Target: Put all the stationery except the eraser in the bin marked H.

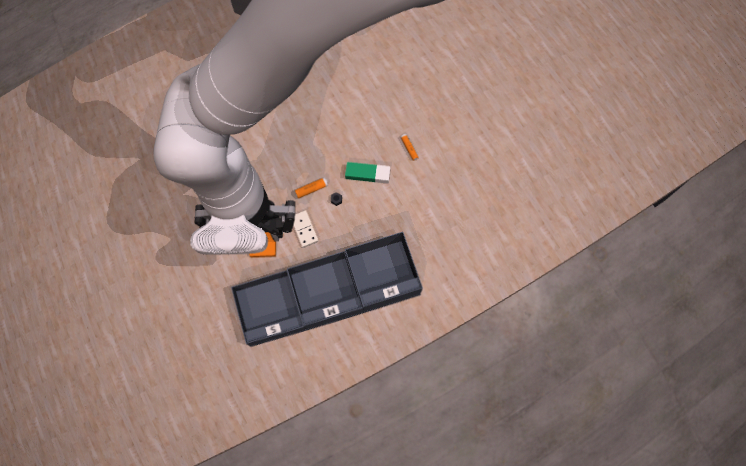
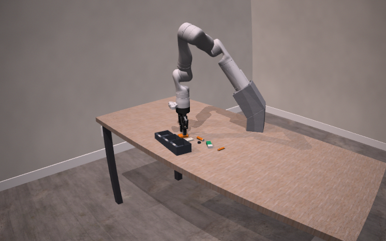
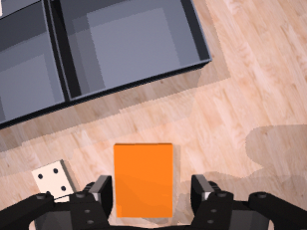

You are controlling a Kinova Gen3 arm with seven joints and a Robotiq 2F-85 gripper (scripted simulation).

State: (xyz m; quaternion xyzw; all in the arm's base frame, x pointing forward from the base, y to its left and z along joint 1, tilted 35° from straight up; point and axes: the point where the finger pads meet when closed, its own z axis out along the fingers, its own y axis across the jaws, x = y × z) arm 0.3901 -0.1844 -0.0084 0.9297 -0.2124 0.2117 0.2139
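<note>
Now: the orange notepad 3 cm below my hand. The rest, counted from my hand: bin marked H: 12 cm ahead, 4 cm to the left, 1 cm below; orange marker: 10 cm to the left, 3 cm behind, 2 cm below; domino: 6 cm to the left, 3 cm below, 3 cm ahead.
</note>
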